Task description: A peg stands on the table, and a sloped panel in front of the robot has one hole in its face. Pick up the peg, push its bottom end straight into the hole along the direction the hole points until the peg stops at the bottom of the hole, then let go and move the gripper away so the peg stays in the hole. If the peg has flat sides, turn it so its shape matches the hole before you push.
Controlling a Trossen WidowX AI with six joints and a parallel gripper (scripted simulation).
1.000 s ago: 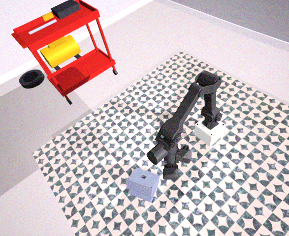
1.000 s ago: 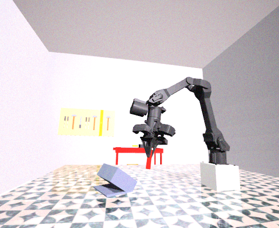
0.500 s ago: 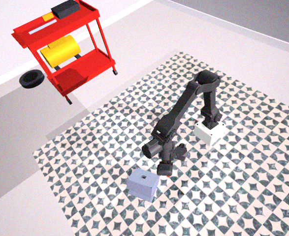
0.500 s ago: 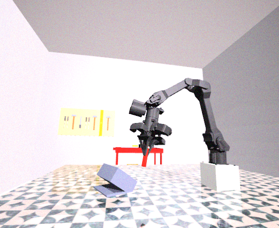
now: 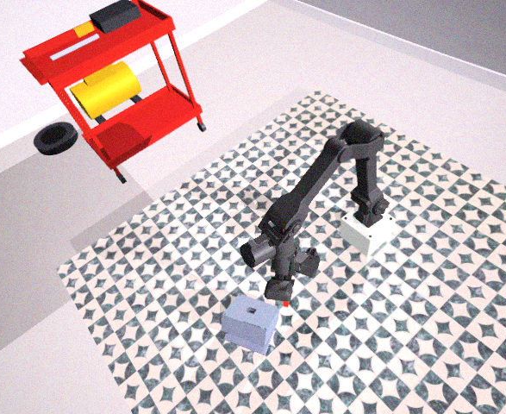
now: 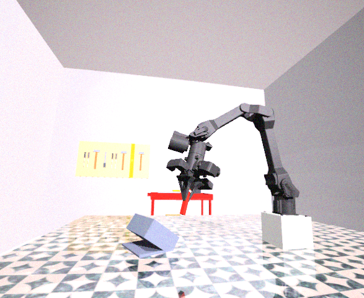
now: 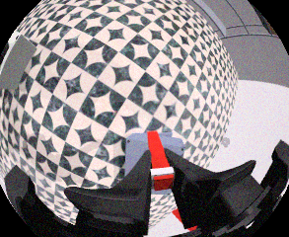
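My gripper tip is 100 mm short of the sloped panel, 100 mm above it and 40 mm to the left of it. From my gripper tip the other things lie so: red peg: 20 mm above.
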